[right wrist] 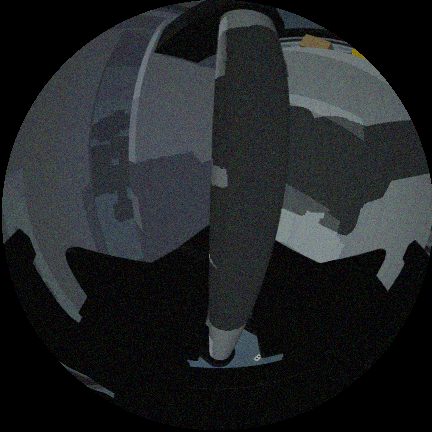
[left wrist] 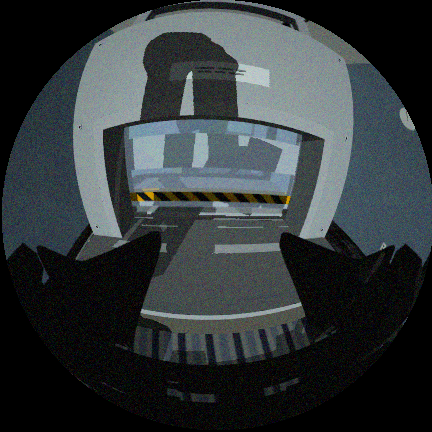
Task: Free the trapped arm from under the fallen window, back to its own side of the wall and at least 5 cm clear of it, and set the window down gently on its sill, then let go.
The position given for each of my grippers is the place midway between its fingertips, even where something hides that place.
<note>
In view: my left gripper (left wrist: 221, 239), my right gripper (right wrist: 228, 229) and a grey wall (left wrist: 221, 132).
</note>
